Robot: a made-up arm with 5 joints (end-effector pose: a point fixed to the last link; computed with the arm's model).
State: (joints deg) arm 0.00 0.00 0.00 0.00 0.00
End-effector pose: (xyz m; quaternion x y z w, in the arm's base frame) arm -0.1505 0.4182 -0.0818 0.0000 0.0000 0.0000 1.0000
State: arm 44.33 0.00 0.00 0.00 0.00
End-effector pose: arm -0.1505 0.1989 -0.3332 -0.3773 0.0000 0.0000 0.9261
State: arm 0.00 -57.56 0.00 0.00 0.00
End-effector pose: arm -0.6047 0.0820 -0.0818 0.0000 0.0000 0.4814 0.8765
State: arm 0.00 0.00 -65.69 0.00 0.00
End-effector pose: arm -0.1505 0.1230 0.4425 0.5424 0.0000 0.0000 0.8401
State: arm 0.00 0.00 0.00 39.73 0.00
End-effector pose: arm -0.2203 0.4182 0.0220 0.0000 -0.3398 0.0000 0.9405
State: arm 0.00 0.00 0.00 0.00 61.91
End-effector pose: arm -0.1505 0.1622 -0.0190 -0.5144 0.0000 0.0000 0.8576
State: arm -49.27 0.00 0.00 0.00 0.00
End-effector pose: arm -0.1505 0.3816 0.2850 0.4168 0.0000 0.0000 0.9090
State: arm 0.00 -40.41 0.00 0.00 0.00
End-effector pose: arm -0.5086 0.2283 -0.0818 0.0000 0.0000 0.3454 0.9385
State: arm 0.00 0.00 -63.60 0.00 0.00
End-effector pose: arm -0.1505 0.1407 0.4328 0.5270 0.0000 0.0000 0.8499
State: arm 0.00 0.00 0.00 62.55 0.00
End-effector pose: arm -0.2864 0.4182 0.0525 0.0000 -0.5191 0.0000 0.8547
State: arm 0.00 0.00 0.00 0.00 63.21
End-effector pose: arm -0.1505 0.1581 -0.0149 -0.5241 0.0000 0.0000 0.8517
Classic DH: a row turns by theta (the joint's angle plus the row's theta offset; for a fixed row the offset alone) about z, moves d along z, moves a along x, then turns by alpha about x. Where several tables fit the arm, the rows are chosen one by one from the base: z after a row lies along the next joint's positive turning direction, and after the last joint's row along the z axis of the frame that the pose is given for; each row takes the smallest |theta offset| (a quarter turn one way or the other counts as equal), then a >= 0, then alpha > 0; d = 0 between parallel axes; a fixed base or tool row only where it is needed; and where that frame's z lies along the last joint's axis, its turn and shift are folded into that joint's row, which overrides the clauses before.
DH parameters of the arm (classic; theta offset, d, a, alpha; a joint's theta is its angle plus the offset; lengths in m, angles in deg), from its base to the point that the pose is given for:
base (fixed): -90 0.0617 0 90
joint 1: 0 0.0716 0.1633 90
joint 2: 0 0.11 -0.0278 -90
joint 3: -90 0.2574 0.0782 -90
joint 4: 0 -0.478 -0.2895 90
joint 5: -90 -0.1785 0.0757 90
tool (fixed): -90 -0.2448 0 0

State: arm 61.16 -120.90 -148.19 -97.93 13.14
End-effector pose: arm 0.2764 0.2080 0.4554 -0.4324 -0.8041 -0.2048 0.3528
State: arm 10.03 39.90 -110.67 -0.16 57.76
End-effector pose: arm -0.1943 -0.1540 0.2672 0.3436 -0.1779 -0.2897 0.8754
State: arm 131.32 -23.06 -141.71 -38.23 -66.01
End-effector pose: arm 0.1860 0.6841 0.3368 0.5878 0.3182 -0.3354 0.6639
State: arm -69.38 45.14 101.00 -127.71 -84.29
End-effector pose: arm -0.5167 0.5313 -0.6393 -0.0284 0.5553 -0.8262 0.0907
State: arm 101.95 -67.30 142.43 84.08 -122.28
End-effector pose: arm 0.0120 -0.4051 1.1485 0.4854 -0.8259 -0.2787 0.0676
